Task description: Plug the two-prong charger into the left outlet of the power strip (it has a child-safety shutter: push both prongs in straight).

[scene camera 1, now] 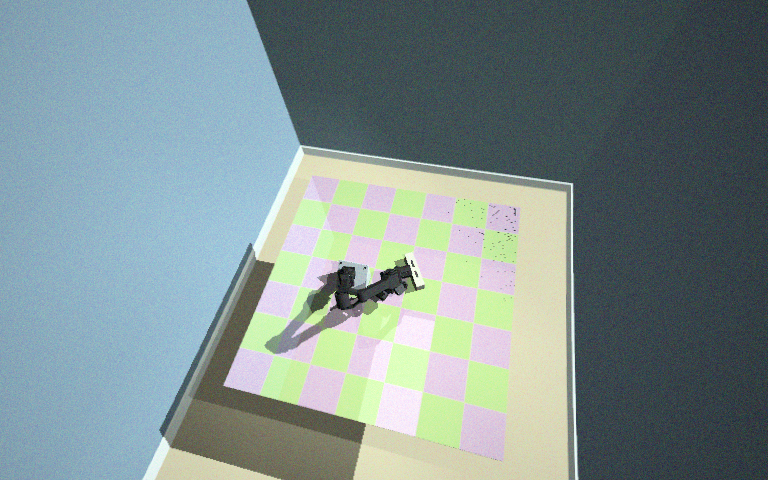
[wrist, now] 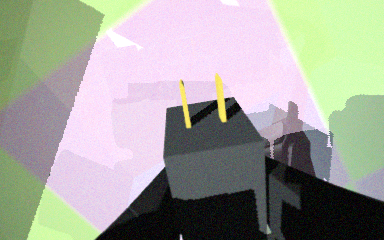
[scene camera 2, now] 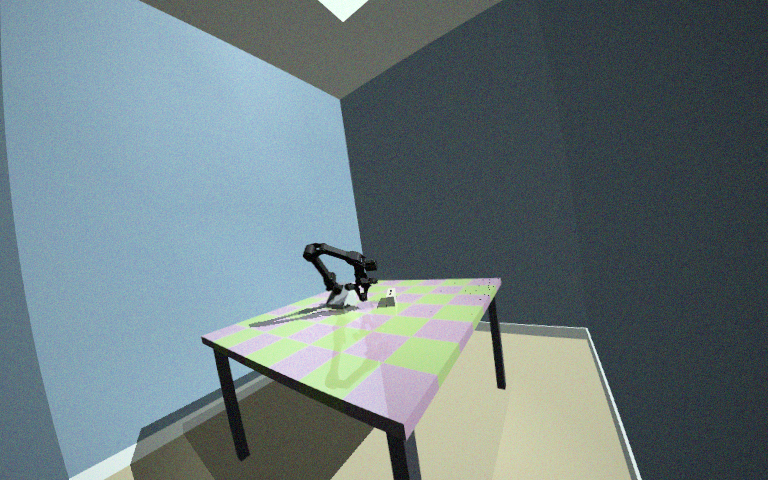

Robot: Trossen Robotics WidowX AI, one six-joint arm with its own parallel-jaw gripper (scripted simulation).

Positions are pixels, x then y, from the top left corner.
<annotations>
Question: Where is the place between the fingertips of my gripper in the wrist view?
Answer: At 210, 167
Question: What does my gripper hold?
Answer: A charger.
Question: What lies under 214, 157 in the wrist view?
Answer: A charger.
</annotations>
